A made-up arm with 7 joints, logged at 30 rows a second.
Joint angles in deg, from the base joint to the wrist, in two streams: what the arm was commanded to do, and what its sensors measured. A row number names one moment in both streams.
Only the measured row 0 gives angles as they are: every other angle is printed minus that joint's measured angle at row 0.
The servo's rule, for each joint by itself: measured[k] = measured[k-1] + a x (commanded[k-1-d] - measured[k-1]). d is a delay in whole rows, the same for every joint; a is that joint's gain. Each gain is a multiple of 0.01, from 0.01 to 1. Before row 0 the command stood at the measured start. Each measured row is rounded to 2 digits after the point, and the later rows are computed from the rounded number. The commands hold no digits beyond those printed.
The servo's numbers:
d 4
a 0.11 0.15 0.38 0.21 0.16 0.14 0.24
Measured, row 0:
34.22, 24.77, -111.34, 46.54, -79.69, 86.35, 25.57
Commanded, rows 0 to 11:
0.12, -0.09, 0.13, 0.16, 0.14, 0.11, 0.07
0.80, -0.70, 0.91, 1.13, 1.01, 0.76, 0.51
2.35, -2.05, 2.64, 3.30, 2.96, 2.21, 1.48
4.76, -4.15, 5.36, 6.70, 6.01, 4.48, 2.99
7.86, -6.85, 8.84, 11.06, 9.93, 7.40, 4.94
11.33, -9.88, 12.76, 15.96, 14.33, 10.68, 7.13
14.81, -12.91, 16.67, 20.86, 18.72, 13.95, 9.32
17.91, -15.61, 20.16, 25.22, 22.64, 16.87, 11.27
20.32, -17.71, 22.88, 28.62, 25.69, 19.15, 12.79
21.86, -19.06, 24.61, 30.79, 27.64, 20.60, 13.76
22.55, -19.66, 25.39, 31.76, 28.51, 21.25, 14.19
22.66, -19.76, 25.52, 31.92, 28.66, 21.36, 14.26
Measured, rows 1 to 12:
0.00, 0.00, 0.00, 0.00, 0.00, 0.00, 0.00
0.00, 0.00, 0.00, 0.00, 0.00, 0.00, 0.00
0.00, 0.00, 0.00, 0.00, 0.00, 0.00, 0.00
0.00, 0.00, 0.00, 0.00, 0.00, 0.00, 0.00
0.01, -0.01, 0.05, 0.03, 0.02, 0.02, 0.02
0.10, -0.11, 0.38, 0.26, 0.18, 0.12, 0.14
0.35, -0.40, 1.24, 0.90, 0.62, 0.41, 0.46
0.84, -0.96, 2.81, 2.12, 1.48, 0.98, 1.07
1.61, -1.84, 5.10, 4.00, 2.83, 1.88, 2.00
2.68, -3.05, 8.01, 6.51, 4.67, 3.11, 3.23
4.01, -4.53, 11.30, 9.52, 6.92, 4.63, 4.69
5.54, -6.19, 14.67, 12.82, 9.44, 6.34, 6.27

